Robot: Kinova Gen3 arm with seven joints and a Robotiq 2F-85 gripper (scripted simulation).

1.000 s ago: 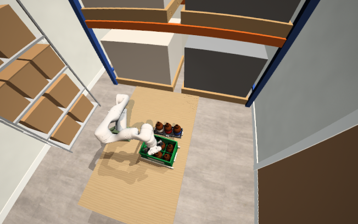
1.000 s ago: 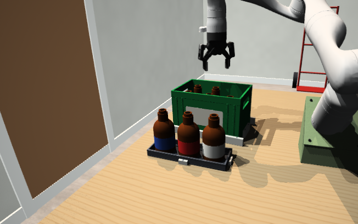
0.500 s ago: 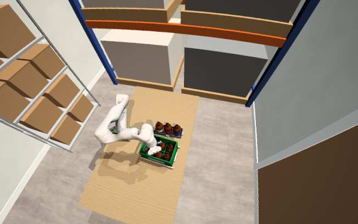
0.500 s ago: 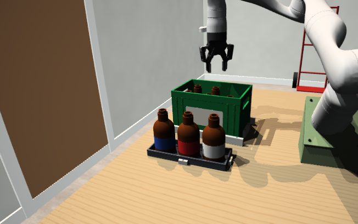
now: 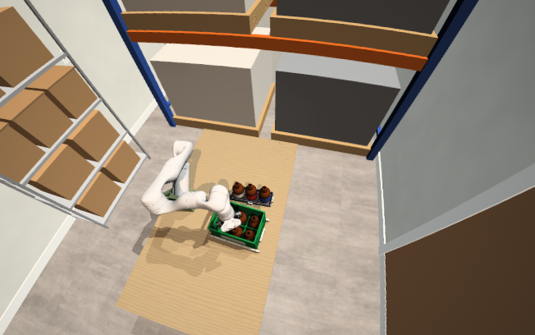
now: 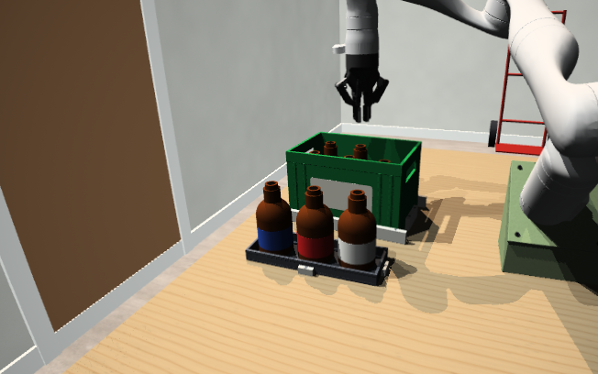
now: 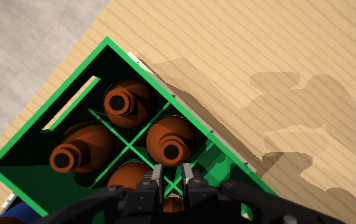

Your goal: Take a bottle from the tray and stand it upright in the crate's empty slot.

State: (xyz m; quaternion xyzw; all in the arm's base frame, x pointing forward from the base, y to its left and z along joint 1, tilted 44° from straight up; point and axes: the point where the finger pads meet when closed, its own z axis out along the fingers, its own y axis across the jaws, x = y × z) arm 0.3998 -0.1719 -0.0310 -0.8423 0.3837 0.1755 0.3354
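Now: hand 27 cm to the right of the dark tray, 23 cm above it and 2 cm short of it. Round my hand: green crate (16 cm below, 4 cm to the left).
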